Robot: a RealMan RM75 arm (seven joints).
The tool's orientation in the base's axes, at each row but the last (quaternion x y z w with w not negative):
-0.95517 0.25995 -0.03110 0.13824
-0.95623 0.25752 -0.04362 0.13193
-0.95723 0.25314 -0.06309 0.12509
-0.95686 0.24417 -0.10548 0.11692
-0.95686 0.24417 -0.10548 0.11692
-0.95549 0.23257 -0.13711 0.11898
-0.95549 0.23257 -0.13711 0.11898
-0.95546 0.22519 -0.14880 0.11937
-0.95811 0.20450 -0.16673 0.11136
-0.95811 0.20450 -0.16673 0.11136
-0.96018 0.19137 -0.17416 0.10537
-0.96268 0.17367 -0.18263 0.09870
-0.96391 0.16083 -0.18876 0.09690
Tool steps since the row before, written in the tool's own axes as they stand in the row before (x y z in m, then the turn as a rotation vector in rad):
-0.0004 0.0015 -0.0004 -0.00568 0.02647 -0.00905
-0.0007 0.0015 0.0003 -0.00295 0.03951 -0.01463
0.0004 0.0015 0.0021 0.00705 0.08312 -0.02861
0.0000 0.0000 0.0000 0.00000 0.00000 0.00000
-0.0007 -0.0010 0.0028 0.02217 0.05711 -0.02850
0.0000 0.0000 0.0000 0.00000 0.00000 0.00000
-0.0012 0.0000 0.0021 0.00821 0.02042 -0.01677
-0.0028 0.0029 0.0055 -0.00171 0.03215 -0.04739
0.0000 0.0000 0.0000 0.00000 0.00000 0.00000
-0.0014 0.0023 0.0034 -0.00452 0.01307 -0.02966
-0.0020 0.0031 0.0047 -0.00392 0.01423 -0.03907
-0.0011 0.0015 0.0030 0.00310 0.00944 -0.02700
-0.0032 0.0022 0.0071 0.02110 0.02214 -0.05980
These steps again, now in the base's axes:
-0.0011 -0.0011 0.0000 -0.01901 -0.02126 0.00134
-0.0013 -0.0008 -0.0007 -0.02377 -0.03477 0.00316
0.0000 -0.0010 -0.0024 -0.03815 -0.07933 0.00533
0.0000 0.0000 0.0000 0.00000 0.00000 0.00000
0.0006 0.0017 -0.0025 -0.01362 -0.06455 0.01458
0.0000 0.0000 0.0000 0.00000 0.00000 0.00000
-0.0004 0.0009 -0.0022 -0.00672 -0.02429 0.01142
-0.0017 -0.0003 -0.0066 -0.03018 -0.03481 0.03406
0.0000 0.0000 0.0000 0.00000 0.00000 0.00000
-0.0008 -0.0010 -0.0042 -0.01935 -0.01402 0.02236
-0.0010 -0.0014 -0.0057 -0.02274 -0.01659 0.03085
-0.0003 -0.0006 -0.0035 -0.01053 -0.01325 0.02326
-0.0006 0.0000 -0.0081 -0.01117 -0.03543 0.05596

